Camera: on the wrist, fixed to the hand. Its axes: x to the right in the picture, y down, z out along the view.
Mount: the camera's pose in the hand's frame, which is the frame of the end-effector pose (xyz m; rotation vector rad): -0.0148 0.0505 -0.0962 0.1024 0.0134 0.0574
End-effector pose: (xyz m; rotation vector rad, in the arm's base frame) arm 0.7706 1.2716 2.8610 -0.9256 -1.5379 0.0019
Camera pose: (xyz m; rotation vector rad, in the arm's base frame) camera 0.8767 1.2494 2.8446 -0.8862 -1.4846 0.1144
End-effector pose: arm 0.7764 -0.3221 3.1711 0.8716 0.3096 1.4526
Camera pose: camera 0.6731 -0.3104 3.1363 0.9603 0.3743 1.5066
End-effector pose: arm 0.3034 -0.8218 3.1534 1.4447 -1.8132 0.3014
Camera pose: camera 0.2991 -0.7357 3.2211 1.4584 -1.8541 0.4377
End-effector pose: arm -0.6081 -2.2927 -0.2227 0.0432 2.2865 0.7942
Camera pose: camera -0.6674 -2.3065 -0.1315 0.1512 2.3463 0.7078
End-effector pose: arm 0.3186 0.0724 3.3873 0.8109 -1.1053 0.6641
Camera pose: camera 0.3218 0.1793 3.3629 0.8635 -1.0926 0.7783
